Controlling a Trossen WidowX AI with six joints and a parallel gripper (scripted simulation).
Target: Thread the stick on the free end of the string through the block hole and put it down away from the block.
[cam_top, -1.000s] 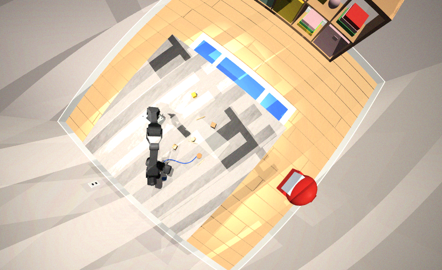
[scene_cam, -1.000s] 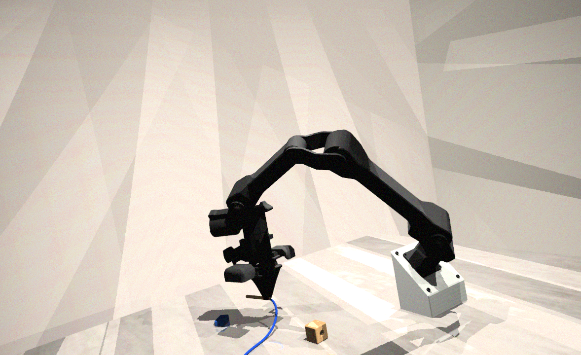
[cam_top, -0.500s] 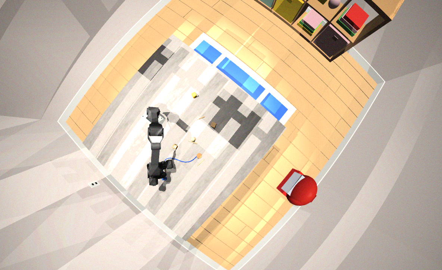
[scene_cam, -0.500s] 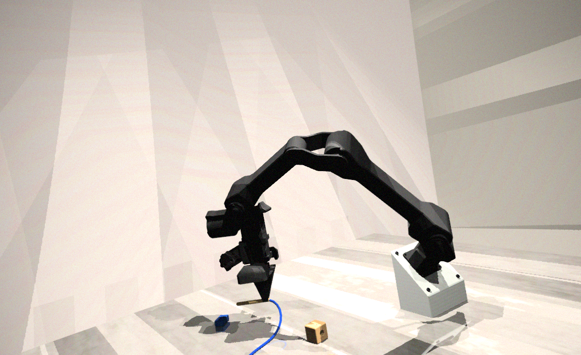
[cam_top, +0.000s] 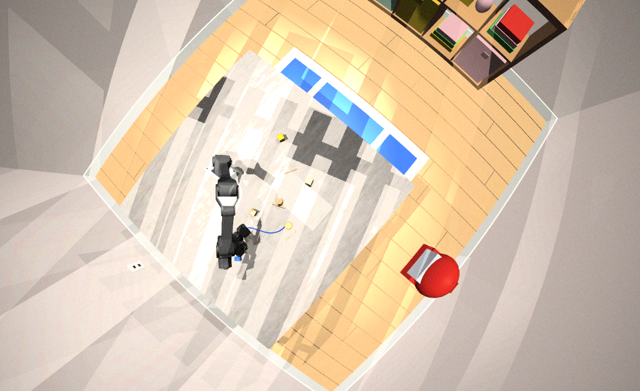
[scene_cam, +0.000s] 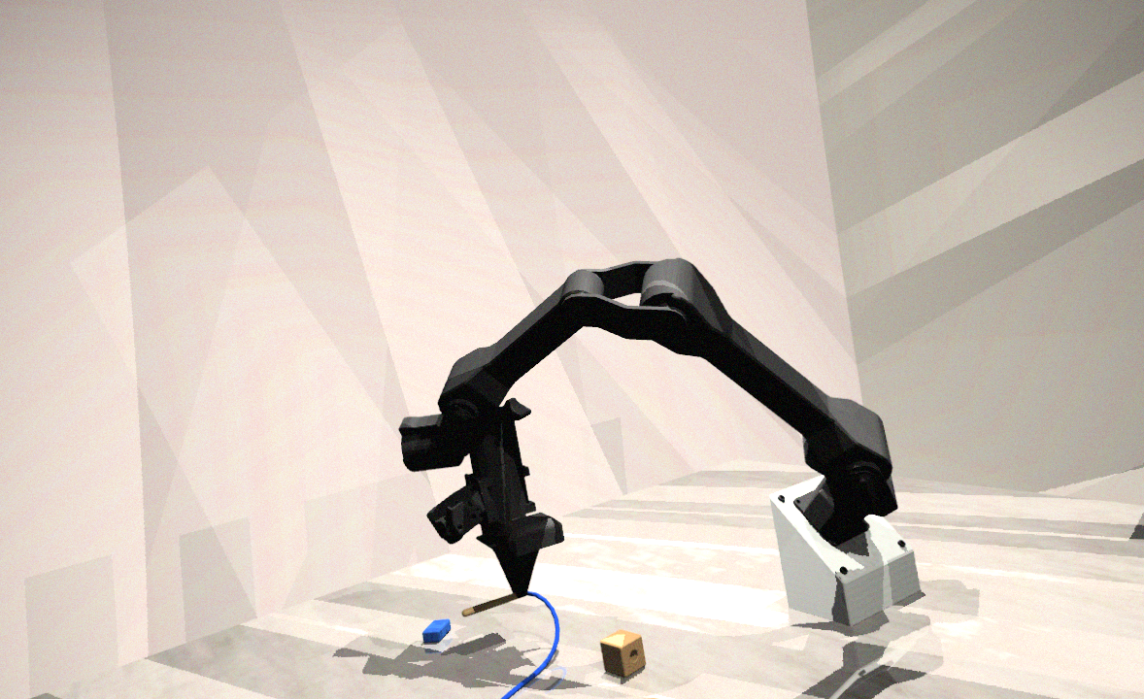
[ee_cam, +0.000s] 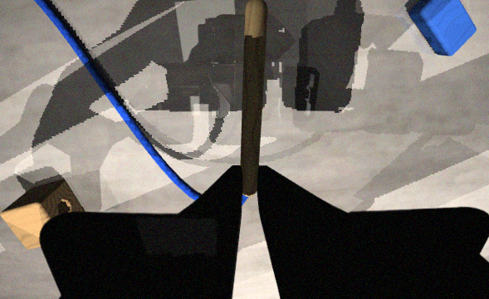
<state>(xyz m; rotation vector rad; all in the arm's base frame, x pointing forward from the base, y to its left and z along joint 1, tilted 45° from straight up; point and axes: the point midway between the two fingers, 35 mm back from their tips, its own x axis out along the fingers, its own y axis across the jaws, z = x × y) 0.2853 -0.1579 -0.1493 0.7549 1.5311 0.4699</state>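
The blue piece is 13 cm to the right of my gripper tip, 5 cm below it and 5 cm ahead of it. From my gripper tip the other things lie so: yellow cube: 56 cm to the left, 16 cm behind, 4 cm below; wooden cylinder: 28 cm to the left, 5 cm ahead, 4 cm below; round button: 20 cm to the left, 17 cm ahead, 5 cm below.
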